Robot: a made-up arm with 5 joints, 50 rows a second.
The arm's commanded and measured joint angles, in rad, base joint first. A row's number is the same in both.
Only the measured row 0 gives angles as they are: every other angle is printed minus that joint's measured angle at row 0.
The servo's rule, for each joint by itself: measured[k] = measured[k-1] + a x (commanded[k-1-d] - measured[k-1]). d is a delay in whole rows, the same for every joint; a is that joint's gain. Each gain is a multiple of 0.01, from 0.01 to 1. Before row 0 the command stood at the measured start. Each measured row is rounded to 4 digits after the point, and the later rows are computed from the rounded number. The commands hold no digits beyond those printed.
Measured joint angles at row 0: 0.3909, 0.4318, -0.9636, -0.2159, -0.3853
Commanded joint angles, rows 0 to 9: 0.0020, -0.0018, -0.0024, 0.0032, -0.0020; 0.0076, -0.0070, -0.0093, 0.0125, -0.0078; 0.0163, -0.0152, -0.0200, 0.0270, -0.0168; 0.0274, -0.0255, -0.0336, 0.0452, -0.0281; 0.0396, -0.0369, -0.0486, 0.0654, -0.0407; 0.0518, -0.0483, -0.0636, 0.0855, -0.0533; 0.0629, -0.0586, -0.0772, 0.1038, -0.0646; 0.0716, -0.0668, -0.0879, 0.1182, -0.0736; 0.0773, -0.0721, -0.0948, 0.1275, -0.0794; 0.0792, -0.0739, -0.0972, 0.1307, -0.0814
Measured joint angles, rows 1 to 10: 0.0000, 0.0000, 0.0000, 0.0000, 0.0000; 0.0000, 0.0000, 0.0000, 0.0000, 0.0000; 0.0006, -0.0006, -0.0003, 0.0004, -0.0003; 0.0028, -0.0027, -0.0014, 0.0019, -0.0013; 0.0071, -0.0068, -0.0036, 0.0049, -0.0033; 0.0136, -0.0130, -0.0072, 0.0097, -0.0065; 0.0219, -0.0209, -0.0122, 0.0164, -0.0109; 0.0315, -0.0299, -0.0184, 0.0247, -0.0164; 0.0415, -0.0394, -0.0255, 0.0342, -0.0227; 0.0511, -0.0484, -0.0330, 0.0443, -0.0293
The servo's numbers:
d 2
a 0.32 0.33 0.12 0.12 0.13

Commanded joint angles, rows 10 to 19: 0.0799, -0.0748, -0.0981, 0.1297, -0.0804; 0.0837, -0.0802, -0.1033, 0.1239, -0.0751; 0.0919, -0.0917, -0.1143, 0.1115, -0.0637; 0.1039, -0.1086, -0.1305, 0.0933, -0.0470; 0.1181, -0.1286, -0.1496, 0.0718, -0.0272; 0.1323, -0.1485, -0.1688, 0.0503, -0.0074; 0.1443, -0.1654, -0.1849, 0.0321, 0.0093; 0.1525, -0.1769, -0.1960, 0.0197, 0.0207; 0.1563, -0.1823, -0.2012, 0.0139, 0.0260; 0.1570, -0.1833, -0.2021, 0.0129, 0.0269
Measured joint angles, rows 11 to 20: 0.0595, -0.0562, -0.0404, 0.0543, -0.0358; 0.0658, -0.0620, -0.0472, 0.0635, -0.0417; 0.0703, -0.0662, -0.0533, 0.0714, -0.0467; 0.0746, -0.0708, -0.0593, 0.0777, -0.0504; 0.0801, -0.0777, -0.0659, 0.0818, -0.0521; 0.0877, -0.0879, -0.0737, 0.0832, -0.0514; 0.0974, -0.1013, -0.0828, 0.0818, -0.0483; 0.1086, -0.1169, -0.0931, 0.0780, -0.0430; 0.1200, -0.1329, -0.1041, 0.0725, -0.0362; 0.1304, -0.1474, -0.1151, 0.0662, -0.0288
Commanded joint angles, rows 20 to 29: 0.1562, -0.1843, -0.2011, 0.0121, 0.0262; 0.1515, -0.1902, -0.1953, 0.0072, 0.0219; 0.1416, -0.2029, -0.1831, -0.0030, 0.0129; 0.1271, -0.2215, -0.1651, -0.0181, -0.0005; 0.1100, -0.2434, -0.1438, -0.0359, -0.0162; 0.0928, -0.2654, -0.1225, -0.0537, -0.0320; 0.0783, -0.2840, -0.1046, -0.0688, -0.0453; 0.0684, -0.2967, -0.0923, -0.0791, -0.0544; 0.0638, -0.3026, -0.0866, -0.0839, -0.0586; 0.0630, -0.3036, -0.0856, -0.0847, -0.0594
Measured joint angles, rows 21 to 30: 0.1387, -0.1589, -0.1254, 0.0599, -0.0217; 0.1446, -0.1670, -0.1346, 0.0543, -0.0154; 0.1483, -0.1727, -0.1426, 0.0492, -0.0100; 0.1493, -0.1785, -0.1489, 0.0442, -0.0059; 0.1468, -0.1866, -0.1530, 0.0385, -0.0035; 0.1405, -0.1981, -0.1545, 0.0317, -0.0031; 0.1307, -0.2130, -0.1532, 0.0236, -0.0048; 0.1186, -0.2303, -0.1495, 0.0143, -0.0083; 0.1057, -0.2480, -0.1441, 0.0043, -0.0131; 0.0938, -0.2641, -0.1379, -0.0057, -0.0185
